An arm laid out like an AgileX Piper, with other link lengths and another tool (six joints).
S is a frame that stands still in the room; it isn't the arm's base.
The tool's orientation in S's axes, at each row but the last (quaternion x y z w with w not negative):
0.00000, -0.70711, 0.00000, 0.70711
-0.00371, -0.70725, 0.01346, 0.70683
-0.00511, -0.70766, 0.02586, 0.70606
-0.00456, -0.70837, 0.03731, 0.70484
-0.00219, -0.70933, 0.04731, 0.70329
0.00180, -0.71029, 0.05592, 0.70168
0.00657, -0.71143, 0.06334, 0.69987
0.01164, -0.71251, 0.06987, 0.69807
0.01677, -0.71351, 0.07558, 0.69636
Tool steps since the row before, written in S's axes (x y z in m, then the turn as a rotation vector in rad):
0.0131, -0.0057, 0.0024, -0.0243, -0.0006, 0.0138
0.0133, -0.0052, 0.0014, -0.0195, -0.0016, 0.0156
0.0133, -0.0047, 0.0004, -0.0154, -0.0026, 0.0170
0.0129, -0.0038, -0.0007, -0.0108, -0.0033, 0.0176
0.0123, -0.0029, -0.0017, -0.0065, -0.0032, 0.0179
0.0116, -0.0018, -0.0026, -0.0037, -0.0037, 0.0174
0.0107, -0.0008, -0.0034, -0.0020, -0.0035, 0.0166
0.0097, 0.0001, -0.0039, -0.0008, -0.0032, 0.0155
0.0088, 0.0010, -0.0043, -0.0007, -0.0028, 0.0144
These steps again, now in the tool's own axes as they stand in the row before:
0.0024, -0.0057, -0.0131, 0.0138, -0.0006, 0.0243
0.0013, -0.0054, -0.0132, 0.0156, -0.0017, 0.0195
0.0002, -0.0051, -0.0132, 0.0169, -0.0029, 0.0154
-0.0010, -0.0043, -0.0127, 0.0174, -0.0038, 0.0109
-0.0020, -0.0035, -0.0121, 0.0177, -0.0040, 0.0066
-0.0029, -0.0025, -0.0114, 0.0171, -0.0047, 0.0038
-0.0037, -0.0016, -0.0105, 0.0163, -0.0046, 0.0021
-0.0041, -0.0007, -0.0096, 0.0152, -0.0044, 0.0009
-0.0045, 0.0002, -0.0088, 0.0141, -0.0039, 0.0008

